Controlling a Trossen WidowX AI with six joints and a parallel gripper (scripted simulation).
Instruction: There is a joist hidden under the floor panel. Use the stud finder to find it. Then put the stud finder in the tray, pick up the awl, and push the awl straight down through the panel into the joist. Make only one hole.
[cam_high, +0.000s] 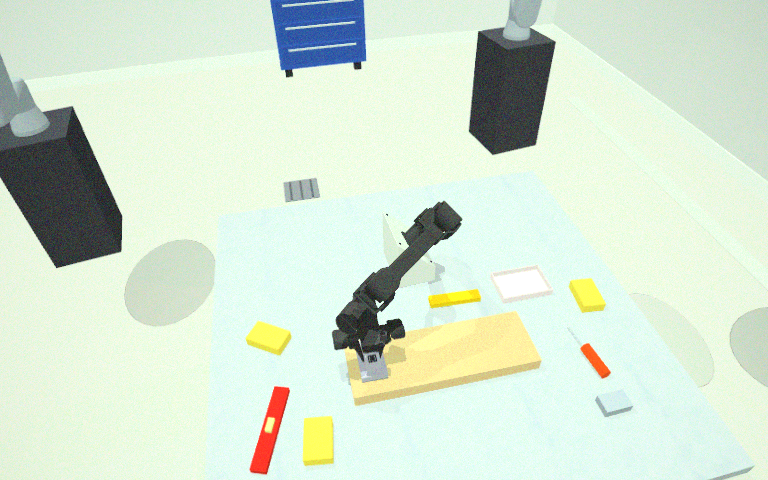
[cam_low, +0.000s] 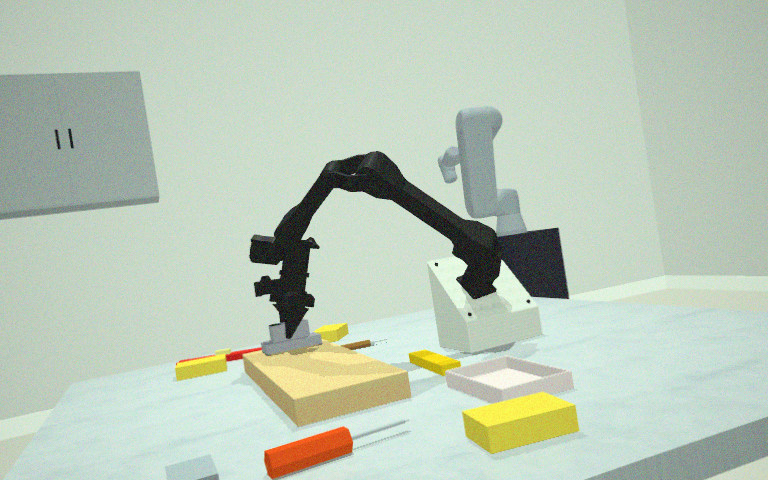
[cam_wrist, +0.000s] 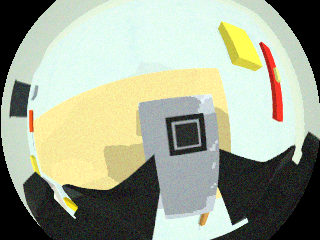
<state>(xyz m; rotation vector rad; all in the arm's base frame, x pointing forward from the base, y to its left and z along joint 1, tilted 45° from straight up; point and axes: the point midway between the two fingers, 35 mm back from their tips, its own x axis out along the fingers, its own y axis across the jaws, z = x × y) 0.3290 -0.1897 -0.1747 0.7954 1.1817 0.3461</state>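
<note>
The pale pink tray lies 56 cm to the left of my gripper tip, 13 cm behind it and 5 cm below it. Also, from my gripper tip: red level 30 cm to the right, 6 cm ahead, 5 cm below; grey stud finder 2 cm above, 1 cm ahead; awl 20 cm behind, 6 cm below, 1 cm to the right.
</note>
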